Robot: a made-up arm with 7 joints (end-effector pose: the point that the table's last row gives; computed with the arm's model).
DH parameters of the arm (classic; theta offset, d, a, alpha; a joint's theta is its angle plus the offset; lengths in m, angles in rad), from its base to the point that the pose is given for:
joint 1: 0 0.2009 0 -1.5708
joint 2: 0 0 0 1.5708
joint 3: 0 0.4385 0.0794 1.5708
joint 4: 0 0 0.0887 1.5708
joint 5: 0 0.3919 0 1.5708
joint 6: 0 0 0.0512 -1.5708
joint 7: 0 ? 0 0
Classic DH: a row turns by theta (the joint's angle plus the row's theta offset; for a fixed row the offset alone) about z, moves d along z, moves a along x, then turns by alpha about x.
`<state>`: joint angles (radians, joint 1 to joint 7).
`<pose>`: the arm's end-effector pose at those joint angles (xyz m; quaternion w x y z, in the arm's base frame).
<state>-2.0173 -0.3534 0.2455 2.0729 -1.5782 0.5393 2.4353</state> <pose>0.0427 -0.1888 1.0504 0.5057 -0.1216 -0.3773 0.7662</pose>
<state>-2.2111 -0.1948 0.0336 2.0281 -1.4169 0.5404 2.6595</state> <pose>-0.1673 -0.2677 1.0060 0.4874 -0.2959 -0.4266 0.7021</pose>
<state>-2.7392 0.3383 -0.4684 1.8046 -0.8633 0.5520 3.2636</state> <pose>-0.6896 -0.0457 0.6504 0.4015 -0.7966 -0.1823 0.4135</pose>
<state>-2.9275 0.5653 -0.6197 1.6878 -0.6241 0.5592 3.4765</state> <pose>-0.7388 0.1558 0.4614 0.3758 -0.8846 0.0507 0.2716</pose>
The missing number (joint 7, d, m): 0.0654
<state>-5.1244 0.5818 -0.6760 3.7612 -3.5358 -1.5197 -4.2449</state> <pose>0.0499 0.2845 0.8584 0.4338 0.4029 0.4304 0.6813</pose>
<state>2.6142 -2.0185 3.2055 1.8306 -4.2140 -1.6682 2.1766</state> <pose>0.2937 -0.2034 -0.4027 0.2278 -0.4329 -0.4955 0.7178</pose>
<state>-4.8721 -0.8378 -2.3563 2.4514 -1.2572 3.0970 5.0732</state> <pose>0.0183 -0.6949 0.5451 0.4782 -0.7301 0.2728 0.4048</pose>
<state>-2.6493 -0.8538 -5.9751 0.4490 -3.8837 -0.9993 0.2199</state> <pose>-0.0764 -0.0738 0.4771 0.3390 -0.8145 -0.3692 0.2920</pose>
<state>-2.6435 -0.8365 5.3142 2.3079 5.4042 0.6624 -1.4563</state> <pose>0.2670 0.4936 0.9088 0.2778 0.0088 -0.6217 -0.7323</pose>
